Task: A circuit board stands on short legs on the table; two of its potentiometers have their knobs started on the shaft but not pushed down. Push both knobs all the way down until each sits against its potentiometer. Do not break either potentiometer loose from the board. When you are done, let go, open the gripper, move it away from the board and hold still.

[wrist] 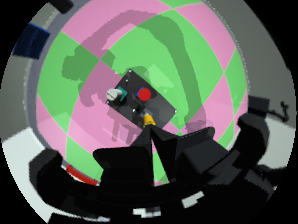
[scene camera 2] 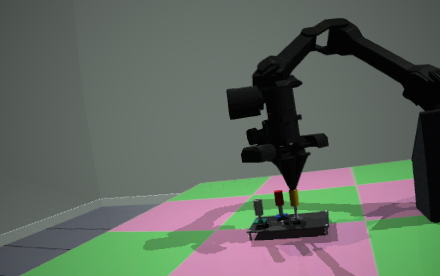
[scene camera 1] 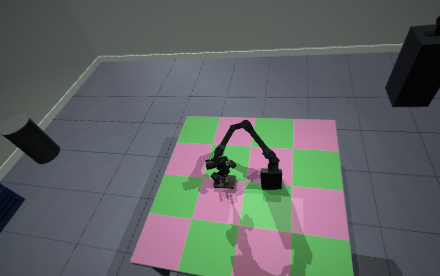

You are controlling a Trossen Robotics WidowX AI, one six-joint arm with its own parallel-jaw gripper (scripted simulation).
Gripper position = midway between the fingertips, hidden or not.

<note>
I see my gripper (scene camera 2: 293,190).
My gripper shows as well in the wrist view (wrist: 149,126).
</note>
